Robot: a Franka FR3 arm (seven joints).
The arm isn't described. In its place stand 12 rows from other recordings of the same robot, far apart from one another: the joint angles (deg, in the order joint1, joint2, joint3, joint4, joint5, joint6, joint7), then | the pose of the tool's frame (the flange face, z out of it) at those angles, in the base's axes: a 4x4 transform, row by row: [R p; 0 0 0 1], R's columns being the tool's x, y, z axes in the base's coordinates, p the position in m.
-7.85, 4.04, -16.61, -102.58, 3.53, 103.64, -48.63 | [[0.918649 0.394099 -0.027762 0.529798], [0.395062 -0.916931 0.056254 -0.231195], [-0.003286 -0.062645 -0.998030 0.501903], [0 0 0 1]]
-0.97, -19.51, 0.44, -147.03, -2.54, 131.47, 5.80 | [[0.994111 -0.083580 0.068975 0.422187], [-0.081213 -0.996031 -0.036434 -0.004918], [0.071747 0.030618 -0.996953 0.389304], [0 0 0 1]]
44.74, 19.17, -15.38, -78.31, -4.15, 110.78, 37.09 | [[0.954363 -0.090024 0.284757 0.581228], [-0.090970 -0.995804 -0.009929 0.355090], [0.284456 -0.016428 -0.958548 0.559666], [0 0 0 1]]
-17.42, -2.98, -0.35, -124.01, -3.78, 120.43, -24.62 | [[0.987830 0.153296 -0.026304 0.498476], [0.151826 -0.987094 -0.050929 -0.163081], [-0.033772 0.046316 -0.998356 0.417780], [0 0 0 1]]
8.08, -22.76, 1.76, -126.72, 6.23, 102.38, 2.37 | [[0.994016 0.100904 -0.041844 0.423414], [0.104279 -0.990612 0.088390 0.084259], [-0.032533 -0.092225 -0.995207 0.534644], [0 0 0 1]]
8.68, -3.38, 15.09, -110.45, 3.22, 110.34, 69.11 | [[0.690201 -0.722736 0.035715 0.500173], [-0.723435 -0.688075 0.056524 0.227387], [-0.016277 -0.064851 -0.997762 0.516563], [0 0 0 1]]
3.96, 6.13, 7.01, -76.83, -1.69, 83.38, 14.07 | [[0.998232 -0.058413 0.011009 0.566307], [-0.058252 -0.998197 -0.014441 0.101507], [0.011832 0.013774 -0.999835 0.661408], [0 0 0 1]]
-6.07, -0.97, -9.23, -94.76, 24.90, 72.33, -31.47 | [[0.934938 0.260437 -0.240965 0.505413], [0.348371 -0.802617 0.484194 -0.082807], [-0.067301 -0.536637 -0.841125 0.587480], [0 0 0 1]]
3.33, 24.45, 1.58, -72.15, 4.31, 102.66, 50.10 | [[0.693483 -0.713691 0.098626 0.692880], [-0.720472 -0.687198 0.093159 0.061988], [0.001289 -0.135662 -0.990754 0.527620], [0 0 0 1]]
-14.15, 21.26, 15.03, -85.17, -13.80, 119.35, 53.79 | [[0.622930 -0.744061 0.241521 0.691368], [-0.742141 -0.659722 -0.118297 -0.028161], [0.247356 -0.105552 -0.963158 0.491078], [0 0 0 1]]
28.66, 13.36, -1.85, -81.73, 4.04, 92.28, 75.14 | [[0.659331 -0.748408 -0.071882 0.554174], [-0.748281 -0.662501 0.034173 0.290716], [-0.073197 0.031257 -0.996828 0.558574], [0 0 0 1]]
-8.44, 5.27, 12.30, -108.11, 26.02, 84.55, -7.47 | [[0.882888 0.001109 -0.469582 0.521907], [0.225391 -0.878276 0.421698 0.083169], [-0.411955 -0.478152 -0.775670 0.440017], [0 0 0 1]]
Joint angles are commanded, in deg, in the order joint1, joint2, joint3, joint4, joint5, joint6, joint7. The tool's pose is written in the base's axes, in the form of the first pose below.
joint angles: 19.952, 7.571, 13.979, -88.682, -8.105, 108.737, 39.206
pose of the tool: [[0.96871 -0.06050 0.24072 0.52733], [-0.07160 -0.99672 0.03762 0.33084], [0.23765 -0.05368 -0.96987 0.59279], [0 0 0 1]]
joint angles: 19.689, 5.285, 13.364, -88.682, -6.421, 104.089, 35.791
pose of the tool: [[0.97984 -0.03010 0.19751 0.51547], [-0.03548 -0.99909 0.02378 0.31677], [0.19661 -0.03030 -0.98001 0.60769], [0 0 0 1]]
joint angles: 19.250, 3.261, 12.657, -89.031, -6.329, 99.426, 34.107
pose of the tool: [[0.98705 -0.02917 0.15776 0.50608], [-0.02707 -0.99951 -0.01545 0.29885], [0.15813 0.01098 -0.98736 0.61685], [0 0 0 1]]
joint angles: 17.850, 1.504, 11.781, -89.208, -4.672, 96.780, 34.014
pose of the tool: [[0.98895 -0.07173 0.12976 0.50396], [-0.07062 -0.99742 -0.01314 0.27580], [0.13037 0.00383 -0.99146 0.62794], [0 0 0 1]]
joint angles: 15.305, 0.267, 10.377, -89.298, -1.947, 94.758, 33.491
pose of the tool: [[0.98638 -0.13357 0.09595 0.51043], [-0.13509 -0.99079 0.00950 0.24143], [0.09379 -0.02233 -0.99534 0.63553], [0 0 0 1]]
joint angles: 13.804, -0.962, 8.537, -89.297, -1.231, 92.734, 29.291
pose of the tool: [[0.98955 -0.12007 0.07987 0.51355], [-0.12100 -0.99263 0.00693 0.20949], [0.07845 -0.01653 -0.99678 0.64395], [0 0 0 1]]
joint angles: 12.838, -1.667, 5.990, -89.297, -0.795, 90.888, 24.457
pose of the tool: [[0.99343 -0.09798 0.05909 0.51840], [-0.09829 -0.99516 0.00229 0.17619], [0.05858 -0.00808 -0.99825 0.64768], [0 0 0 1]]
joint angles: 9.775, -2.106, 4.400, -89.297, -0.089, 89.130, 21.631
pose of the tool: [[0.99098 -0.12968 0.03377 0.52526], [-0.12988 -0.99152 0.00402 0.13338], [0.03296 -0.00837 -0.99942 0.64902], [0 0 0 1]]
